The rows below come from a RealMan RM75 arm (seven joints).
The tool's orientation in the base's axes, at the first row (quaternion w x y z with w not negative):
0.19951, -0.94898, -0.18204, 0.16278
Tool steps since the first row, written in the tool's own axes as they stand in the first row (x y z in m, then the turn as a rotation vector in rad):
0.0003, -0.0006, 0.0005, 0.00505, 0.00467, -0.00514
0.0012, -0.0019, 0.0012, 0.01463, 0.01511, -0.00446
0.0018, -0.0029, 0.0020, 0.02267, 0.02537, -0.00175
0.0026, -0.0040, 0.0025, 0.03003, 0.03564, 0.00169
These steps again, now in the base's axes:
-0.0001, 0.0008, -0.0002, 0.00772, -0.00356, 0.00122
0.0001, 0.0025, -0.0005, 0.01883, -0.00833, -0.00621
0.0000, 0.0039, -0.0009, 0.02775, -0.01292, -0.01495
0.0002, 0.0053, -0.0010, 0.03580, -0.01757, -0.02417

